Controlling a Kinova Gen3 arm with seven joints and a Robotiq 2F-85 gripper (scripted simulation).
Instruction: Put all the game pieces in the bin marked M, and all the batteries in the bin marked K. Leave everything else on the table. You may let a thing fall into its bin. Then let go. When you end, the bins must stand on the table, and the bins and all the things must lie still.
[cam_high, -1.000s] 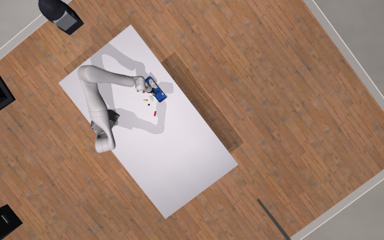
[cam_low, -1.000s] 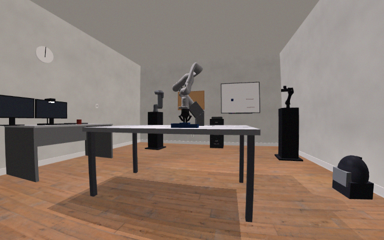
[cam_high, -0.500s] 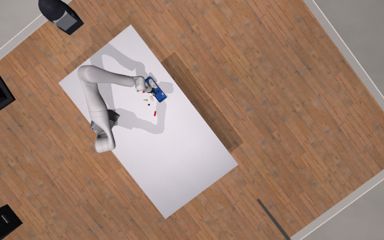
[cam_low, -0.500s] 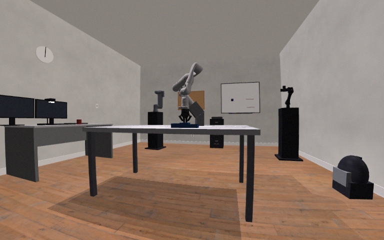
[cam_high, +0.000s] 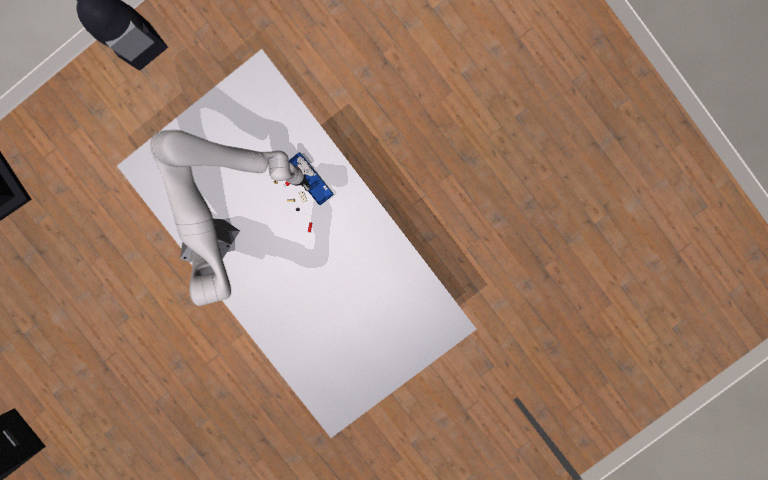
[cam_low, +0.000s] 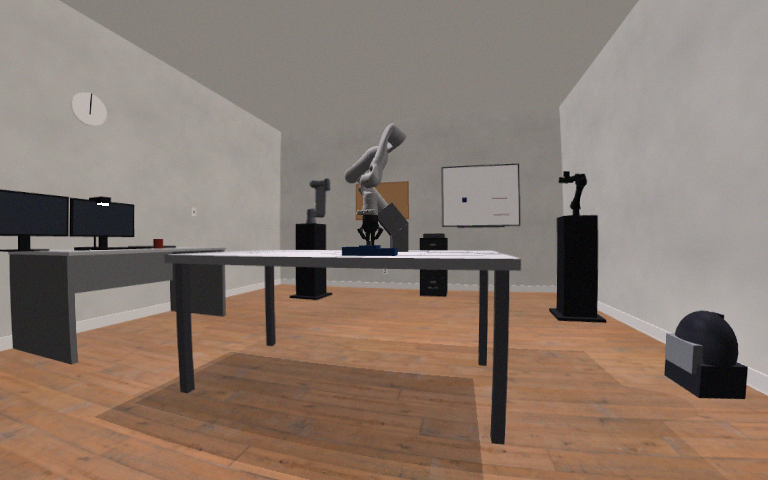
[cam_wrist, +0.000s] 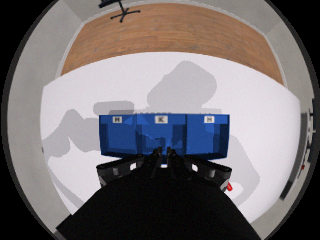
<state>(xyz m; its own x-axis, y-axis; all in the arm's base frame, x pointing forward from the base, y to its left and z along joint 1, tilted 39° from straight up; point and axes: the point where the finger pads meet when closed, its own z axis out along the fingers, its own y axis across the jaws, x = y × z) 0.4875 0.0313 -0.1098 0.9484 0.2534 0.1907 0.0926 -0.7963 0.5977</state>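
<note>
Right now the bin is 20 mm ahead of my hand, 10 mm to the left of it and 30 mm below it. Also, from my hand: red cylinder: 100 mm behind, 190 mm to the right, 40 mm below; white tile: 50 mm behind, 40 mm to the right, 40 mm below; black piece: 110 mm behind, 80 mm to the right, 50 mm below.
</note>
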